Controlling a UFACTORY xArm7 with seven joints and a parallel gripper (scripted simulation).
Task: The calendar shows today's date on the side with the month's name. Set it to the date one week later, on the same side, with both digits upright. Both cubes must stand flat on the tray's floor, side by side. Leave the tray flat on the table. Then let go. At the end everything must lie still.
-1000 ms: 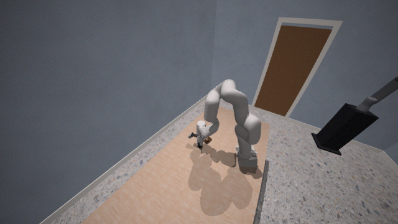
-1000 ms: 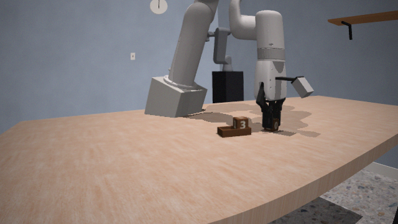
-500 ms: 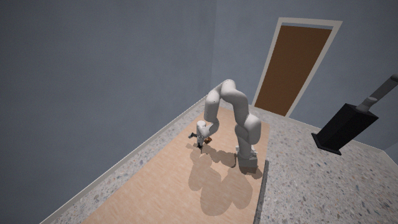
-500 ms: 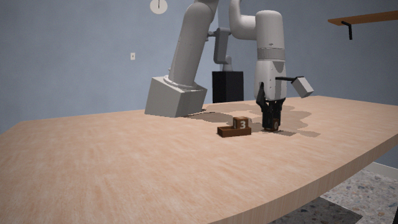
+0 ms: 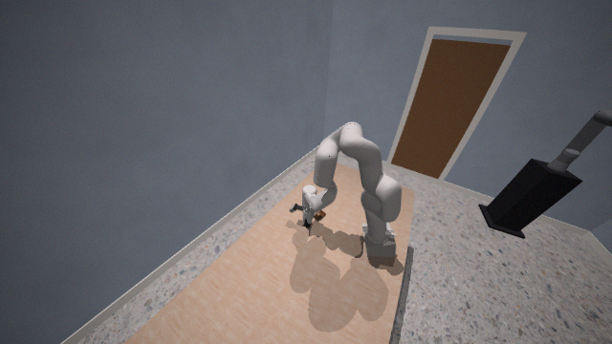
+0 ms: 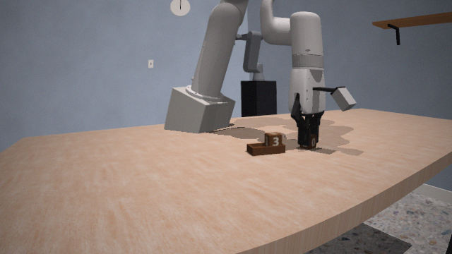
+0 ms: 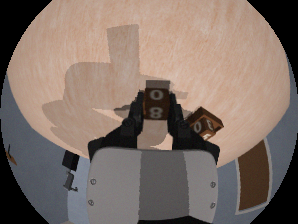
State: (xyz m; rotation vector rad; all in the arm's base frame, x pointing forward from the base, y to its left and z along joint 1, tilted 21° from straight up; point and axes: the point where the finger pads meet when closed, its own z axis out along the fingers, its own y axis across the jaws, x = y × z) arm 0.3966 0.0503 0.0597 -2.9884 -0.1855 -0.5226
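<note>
Now: hand 1 cm above the cube. The rest, counted from my hand: brown wooden tray 4 cm behind, 10 cm to the right, 2 cm below.
</note>
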